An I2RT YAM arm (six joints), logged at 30 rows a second.
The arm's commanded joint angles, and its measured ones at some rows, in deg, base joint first. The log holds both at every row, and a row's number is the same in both.
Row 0, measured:
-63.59 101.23 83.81 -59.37 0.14 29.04
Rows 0 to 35, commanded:
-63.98 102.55 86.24 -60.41 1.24 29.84
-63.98 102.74 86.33 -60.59 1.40 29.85
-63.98 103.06 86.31 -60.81 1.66 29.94
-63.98 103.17 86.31 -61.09 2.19 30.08
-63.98 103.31 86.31 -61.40 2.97 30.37
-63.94 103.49 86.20 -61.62 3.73 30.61
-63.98 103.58 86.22 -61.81 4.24 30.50
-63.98 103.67 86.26 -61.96 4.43 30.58
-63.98 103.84 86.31 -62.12 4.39 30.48
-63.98 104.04 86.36 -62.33 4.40 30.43
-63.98 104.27 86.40 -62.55 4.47 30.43
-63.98 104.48 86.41 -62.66 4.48 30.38
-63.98 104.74 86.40 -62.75 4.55 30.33
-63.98 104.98 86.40 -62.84 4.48 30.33
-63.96 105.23 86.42 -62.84 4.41 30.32
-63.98 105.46 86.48 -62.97 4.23 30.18
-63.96 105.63 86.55 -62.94 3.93 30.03
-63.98 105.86 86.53 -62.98 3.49 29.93
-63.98 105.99 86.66 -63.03 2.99 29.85
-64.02 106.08 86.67 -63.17 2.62 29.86
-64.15 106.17 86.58 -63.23 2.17 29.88
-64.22 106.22 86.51 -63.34 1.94 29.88
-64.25 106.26 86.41 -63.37 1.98 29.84
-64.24 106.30 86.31 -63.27 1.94 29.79
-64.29 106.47 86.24 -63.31 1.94 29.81
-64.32 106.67 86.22 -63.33 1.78 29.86
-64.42 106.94 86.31 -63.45 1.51 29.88
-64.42 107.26 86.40 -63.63 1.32 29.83
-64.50 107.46 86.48 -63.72 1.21 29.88
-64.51 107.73 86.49 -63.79 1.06 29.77
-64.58 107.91 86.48 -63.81 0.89 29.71
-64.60 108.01 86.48 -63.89 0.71 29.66
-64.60 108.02 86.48 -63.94 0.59 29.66
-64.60 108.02 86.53 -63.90 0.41 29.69
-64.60 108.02 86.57 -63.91 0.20 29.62
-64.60 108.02 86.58 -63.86 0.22 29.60
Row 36, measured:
-64.12 104.75 87.07 -62.72 0.93 29.78
